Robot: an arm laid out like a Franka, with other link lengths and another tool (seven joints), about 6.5 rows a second.
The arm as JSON. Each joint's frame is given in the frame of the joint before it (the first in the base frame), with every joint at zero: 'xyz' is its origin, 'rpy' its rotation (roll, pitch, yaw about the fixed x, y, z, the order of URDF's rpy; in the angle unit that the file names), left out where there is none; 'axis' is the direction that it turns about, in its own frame. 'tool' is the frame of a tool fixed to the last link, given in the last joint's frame.
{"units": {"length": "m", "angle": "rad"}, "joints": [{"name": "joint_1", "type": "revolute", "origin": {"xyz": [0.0, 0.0, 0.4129]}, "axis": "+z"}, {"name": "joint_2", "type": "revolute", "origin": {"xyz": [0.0, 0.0, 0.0]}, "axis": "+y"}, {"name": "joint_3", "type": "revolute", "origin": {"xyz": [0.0, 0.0, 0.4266]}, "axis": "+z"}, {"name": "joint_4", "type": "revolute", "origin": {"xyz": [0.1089, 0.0, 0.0]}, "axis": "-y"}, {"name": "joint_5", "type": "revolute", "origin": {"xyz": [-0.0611, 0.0, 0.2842]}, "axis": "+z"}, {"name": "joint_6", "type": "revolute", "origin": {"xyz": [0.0, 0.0, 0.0]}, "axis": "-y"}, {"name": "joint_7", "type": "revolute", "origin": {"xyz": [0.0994, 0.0, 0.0]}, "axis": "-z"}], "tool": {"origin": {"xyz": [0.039, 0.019, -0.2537], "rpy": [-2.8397, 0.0, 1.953]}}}
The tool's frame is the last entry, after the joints.
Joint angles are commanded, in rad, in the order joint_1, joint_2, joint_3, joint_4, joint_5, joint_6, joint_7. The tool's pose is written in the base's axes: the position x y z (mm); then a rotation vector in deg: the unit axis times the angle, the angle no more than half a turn. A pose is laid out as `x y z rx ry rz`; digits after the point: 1 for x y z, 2 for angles.
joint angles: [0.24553 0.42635 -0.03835 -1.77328 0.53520 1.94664 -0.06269]
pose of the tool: 594.8 242.4 386.8 -75.19 -122.37 3.12
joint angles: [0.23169 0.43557 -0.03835 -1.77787 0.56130 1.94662 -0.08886]
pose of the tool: 596.7 238.8 382.2 -74.69 -121.47 1.69
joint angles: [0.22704 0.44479 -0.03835 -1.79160 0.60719 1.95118 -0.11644]
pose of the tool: 595.5 242.6 376.6 -73.92 -119.91 -0.41
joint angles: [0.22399 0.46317 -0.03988 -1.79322 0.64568 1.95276 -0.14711]
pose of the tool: 597.2 246.3 368.9 -72.92 -118.88 -2.14
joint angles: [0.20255 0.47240 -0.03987 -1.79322 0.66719 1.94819 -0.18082]
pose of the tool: 601.6 238.0 365.9 -72.42 -118.37 -3.81
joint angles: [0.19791 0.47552 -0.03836 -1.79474 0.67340 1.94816 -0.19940]
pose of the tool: 601.7 237.4 364.6 -71.68 -118.70 -4.34
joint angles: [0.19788 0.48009 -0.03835 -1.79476 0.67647 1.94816 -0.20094]
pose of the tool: 601.7 237.8 362.0 -71.61 -118.45 -4.32
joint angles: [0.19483 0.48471 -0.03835 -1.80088 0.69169 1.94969 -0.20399]
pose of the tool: 601.3 237.7 358.7 -71.84 -117.44 -4.86
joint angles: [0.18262 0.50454 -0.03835 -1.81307 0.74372 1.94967 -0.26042]
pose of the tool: 601.6 238.2 349.0 -70.26 -116.26 -7.56
